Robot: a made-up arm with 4 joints. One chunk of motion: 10 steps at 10 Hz.
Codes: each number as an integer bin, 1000 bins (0 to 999) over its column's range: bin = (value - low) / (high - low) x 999, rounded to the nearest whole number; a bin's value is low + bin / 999 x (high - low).
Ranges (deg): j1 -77..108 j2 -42..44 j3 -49..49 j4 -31..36
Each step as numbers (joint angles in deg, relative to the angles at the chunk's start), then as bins.
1 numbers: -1.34 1.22 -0.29 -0.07
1 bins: 409 502 497 461
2 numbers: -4.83 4.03 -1.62 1.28
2 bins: 390 535 483 481
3 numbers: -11.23 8.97 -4.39 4.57
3 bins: 355 592 455 530
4 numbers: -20.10 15.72 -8.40 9.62
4 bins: 307 670 414 606
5 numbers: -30.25 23.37 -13.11 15.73
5 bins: 252 759 366 697
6 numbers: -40.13 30.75 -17.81 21.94
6 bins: 199 845 318 789
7 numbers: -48.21 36.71 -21.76 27.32
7 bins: 155 914 278 870
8 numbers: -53.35 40.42 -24.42 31.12
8 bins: 128 957 251 926
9 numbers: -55.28 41.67 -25.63 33.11
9 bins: 117 972 238 956
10 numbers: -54.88 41.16 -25.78 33.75
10 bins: 119 966 237 965
